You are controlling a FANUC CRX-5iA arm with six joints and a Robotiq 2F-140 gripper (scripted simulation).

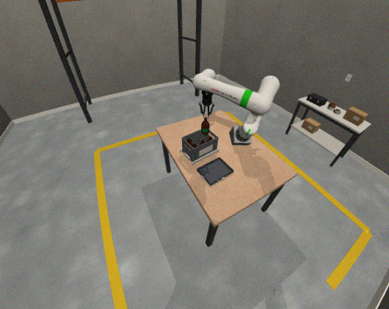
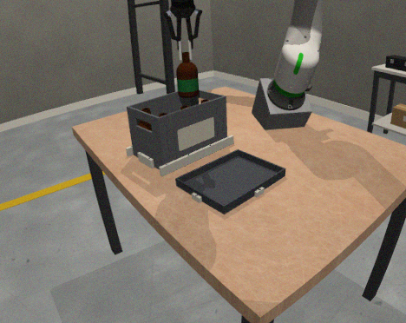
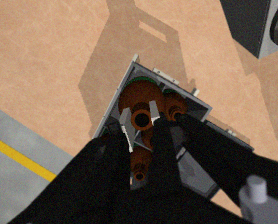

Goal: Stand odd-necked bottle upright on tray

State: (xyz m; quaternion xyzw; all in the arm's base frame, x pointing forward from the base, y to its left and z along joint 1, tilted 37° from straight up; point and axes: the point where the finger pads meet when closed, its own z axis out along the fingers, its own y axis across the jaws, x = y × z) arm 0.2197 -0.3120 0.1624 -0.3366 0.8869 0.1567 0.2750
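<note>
Right now the bottle is 9 cm below my hand. The rest, counted from my hand: dark tray (32 cm to the left, 32 cm below, 11 cm ahead); dark grey crate (25 cm below, 9 cm ahead, 5 cm to the left).
</note>
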